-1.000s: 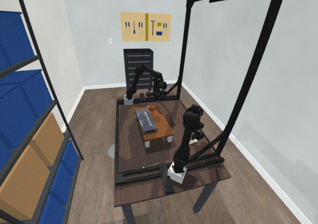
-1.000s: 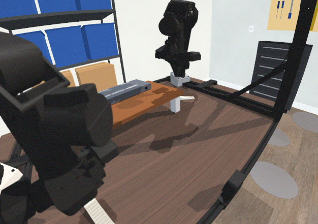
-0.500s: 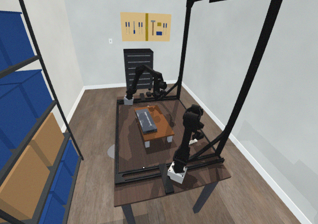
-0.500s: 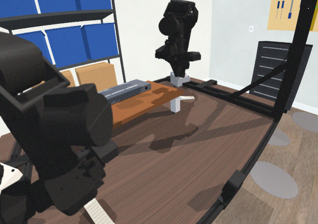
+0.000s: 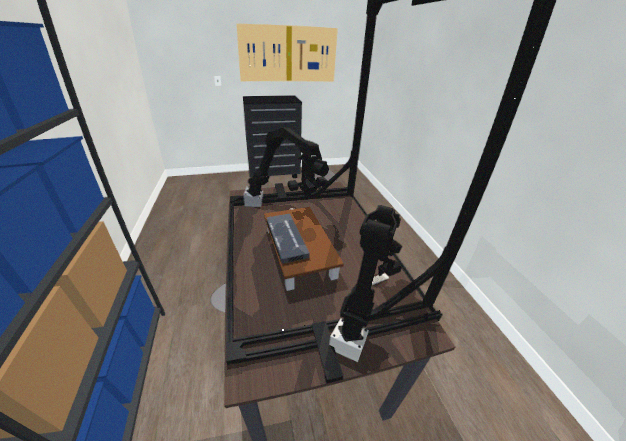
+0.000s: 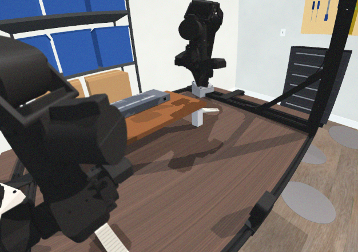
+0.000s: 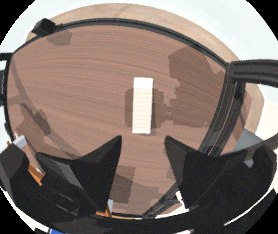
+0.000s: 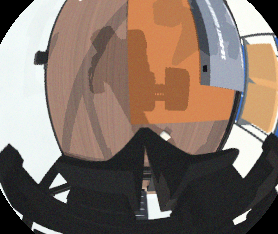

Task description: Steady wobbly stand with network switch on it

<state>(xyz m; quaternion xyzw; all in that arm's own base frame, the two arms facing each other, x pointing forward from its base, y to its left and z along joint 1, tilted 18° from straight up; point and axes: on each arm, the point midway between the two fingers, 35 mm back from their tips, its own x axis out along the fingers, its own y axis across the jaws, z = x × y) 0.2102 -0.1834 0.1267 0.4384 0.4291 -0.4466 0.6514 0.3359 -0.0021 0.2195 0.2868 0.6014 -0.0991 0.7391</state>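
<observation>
Now: left hand 90 mm above the white wedge and 30 mm past it. Round my left hand: grey network switch (300 mm to the right, 260 mm ahead, 20 mm above); then stand (290 mm to the right, 200 mm ahead, 50 mm below).
</observation>
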